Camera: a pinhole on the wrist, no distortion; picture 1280 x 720 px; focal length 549.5 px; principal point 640.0 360.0 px. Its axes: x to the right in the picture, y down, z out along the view. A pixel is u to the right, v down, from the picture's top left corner.
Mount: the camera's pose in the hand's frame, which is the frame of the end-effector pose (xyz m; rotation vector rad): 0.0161 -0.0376 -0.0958 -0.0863 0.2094 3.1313
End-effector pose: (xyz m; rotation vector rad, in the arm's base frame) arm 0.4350 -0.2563 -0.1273 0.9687 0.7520 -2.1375
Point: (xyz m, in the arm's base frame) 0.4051 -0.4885 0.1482
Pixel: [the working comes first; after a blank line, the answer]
In the camera's frame: 0.1202 -0.0368 0.4450

788 315
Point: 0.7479 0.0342 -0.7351
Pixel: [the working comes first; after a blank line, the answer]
In the camera's frame: -0.1832 -0.3094 -0.5573

behind the camera
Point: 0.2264 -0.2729 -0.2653
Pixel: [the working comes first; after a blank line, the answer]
In the camera's frame: -0.2107 0.0928 0.0942

outside the picture
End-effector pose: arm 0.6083 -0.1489 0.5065 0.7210 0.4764 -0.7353
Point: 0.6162 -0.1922 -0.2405
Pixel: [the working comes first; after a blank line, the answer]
In the camera's frame: -0.4484 0.2378 -0.4288

behind the camera
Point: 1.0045 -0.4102 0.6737
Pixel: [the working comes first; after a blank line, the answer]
In the camera's frame: -0.2785 -0.2030 0.4717

316 124
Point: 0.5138 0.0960 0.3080
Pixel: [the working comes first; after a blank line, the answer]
In the camera's frame: 0.0739 -0.0428 -0.2218

behind the camera
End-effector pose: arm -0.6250 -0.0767 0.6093 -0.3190 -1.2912 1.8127
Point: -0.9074 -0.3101 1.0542
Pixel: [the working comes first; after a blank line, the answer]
In the camera's frame: -0.1238 0.2655 0.5803

523 611
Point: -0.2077 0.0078 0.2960
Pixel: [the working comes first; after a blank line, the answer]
In the camera's frame: 0.3007 -0.1389 -0.3262

behind the camera
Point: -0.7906 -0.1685 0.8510
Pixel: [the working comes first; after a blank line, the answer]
In the camera's frame: -0.0954 0.1281 0.3451

488 564
